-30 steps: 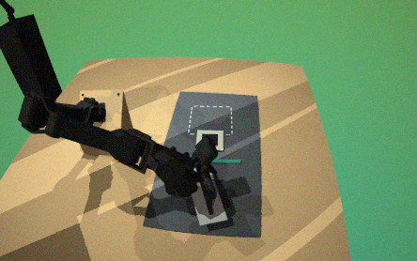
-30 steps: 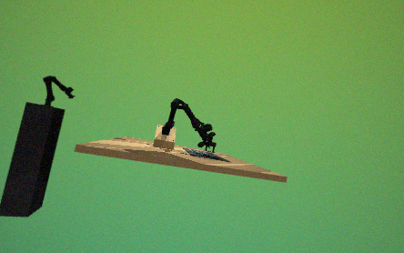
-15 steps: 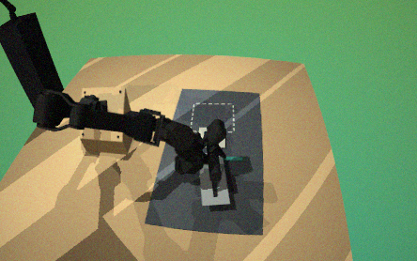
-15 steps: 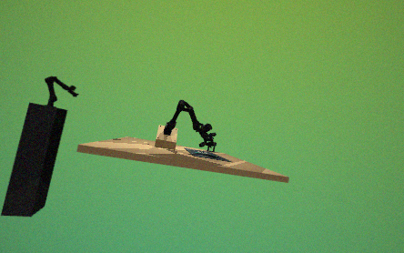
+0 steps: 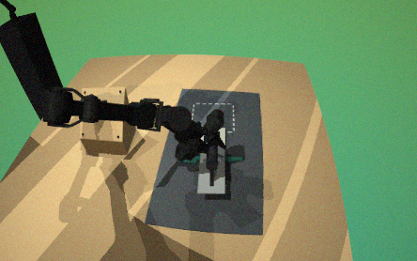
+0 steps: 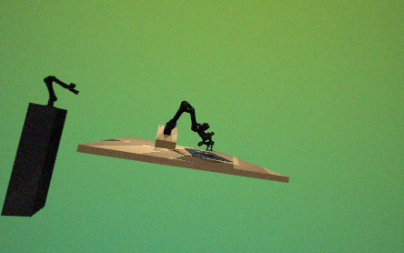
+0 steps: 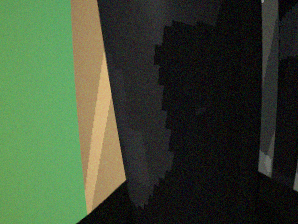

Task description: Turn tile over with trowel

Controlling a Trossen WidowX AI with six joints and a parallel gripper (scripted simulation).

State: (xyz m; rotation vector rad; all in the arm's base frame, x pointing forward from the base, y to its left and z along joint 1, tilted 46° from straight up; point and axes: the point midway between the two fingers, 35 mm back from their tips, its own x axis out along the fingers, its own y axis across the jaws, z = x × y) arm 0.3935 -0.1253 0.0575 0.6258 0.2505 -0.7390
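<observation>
My gripper tip is now 9 cm above the teal trowel, 5 cm past it and 4 cm to the right of it. Round my gripper tip: cream tile 13 cm to the left, 9 cm below, 3 cm behind; dark grey mat 11 cm below, 10 cm to the left, 2 cm behind.
</observation>
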